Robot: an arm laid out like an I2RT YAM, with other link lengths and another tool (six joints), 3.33 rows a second.
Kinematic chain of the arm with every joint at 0, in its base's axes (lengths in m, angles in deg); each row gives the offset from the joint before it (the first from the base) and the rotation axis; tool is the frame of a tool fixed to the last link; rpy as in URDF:
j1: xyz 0 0 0.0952 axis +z
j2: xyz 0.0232 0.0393 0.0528 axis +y
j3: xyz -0.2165 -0.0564 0 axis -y
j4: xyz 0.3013 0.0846 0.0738 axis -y
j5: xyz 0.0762 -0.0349 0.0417 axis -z
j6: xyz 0.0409 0 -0.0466 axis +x
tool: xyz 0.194 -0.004 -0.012 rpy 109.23 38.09 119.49
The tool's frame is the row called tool.
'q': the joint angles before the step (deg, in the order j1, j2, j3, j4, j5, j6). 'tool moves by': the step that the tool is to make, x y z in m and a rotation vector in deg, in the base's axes. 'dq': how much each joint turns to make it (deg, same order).
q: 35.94, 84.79, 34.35, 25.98, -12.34, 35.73
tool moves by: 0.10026, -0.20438, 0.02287, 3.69, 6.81, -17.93
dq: -32.80, -8.76, 0.74, -15.35, -15.80, -1.82
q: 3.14, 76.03, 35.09, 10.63, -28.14, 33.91
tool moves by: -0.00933, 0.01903, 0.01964, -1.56, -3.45, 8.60
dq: -0.35, -0.87, 2.19, -3.41, -6.84, -7.08
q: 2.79, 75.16, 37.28, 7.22, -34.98, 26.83
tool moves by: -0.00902, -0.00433, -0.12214, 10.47, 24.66, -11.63
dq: 0.02, 21.48, 3.80, 4.37, 2.20, 19.56
